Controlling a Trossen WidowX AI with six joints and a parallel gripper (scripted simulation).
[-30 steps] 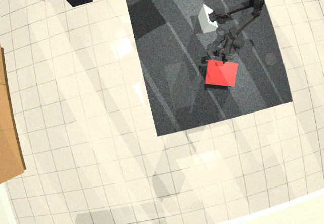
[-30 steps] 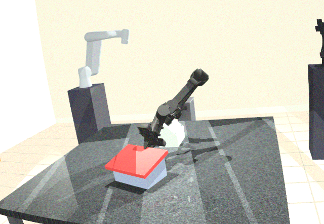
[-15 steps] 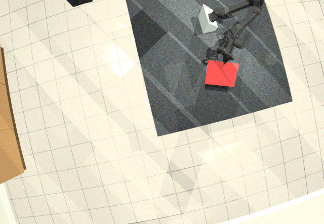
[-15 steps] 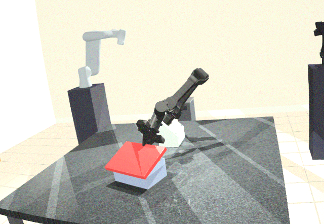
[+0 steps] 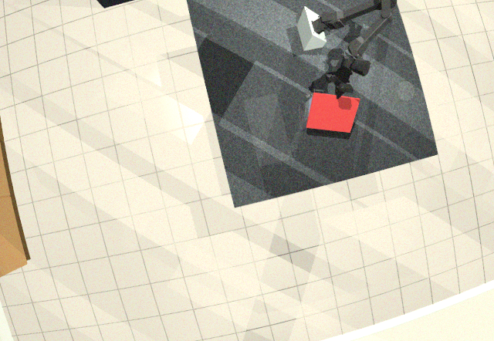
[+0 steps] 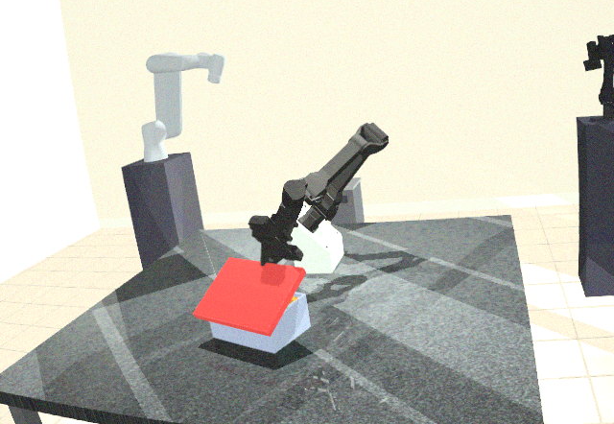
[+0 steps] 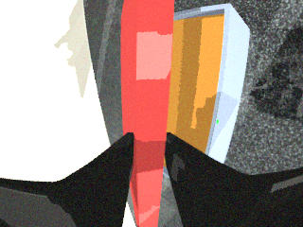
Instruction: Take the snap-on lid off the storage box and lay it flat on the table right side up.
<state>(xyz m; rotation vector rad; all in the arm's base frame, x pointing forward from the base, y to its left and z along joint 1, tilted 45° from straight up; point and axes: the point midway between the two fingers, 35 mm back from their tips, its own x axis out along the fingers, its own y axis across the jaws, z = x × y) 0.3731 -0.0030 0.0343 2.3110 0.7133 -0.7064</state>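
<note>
Right now the red lid is 70 mm ahead of my gripper tip, 40 mm below it and 20 mm to the right of it. Round my gripper tip: storage box (110 mm below, 50 mm ahead, 20 mm to the right).
</note>
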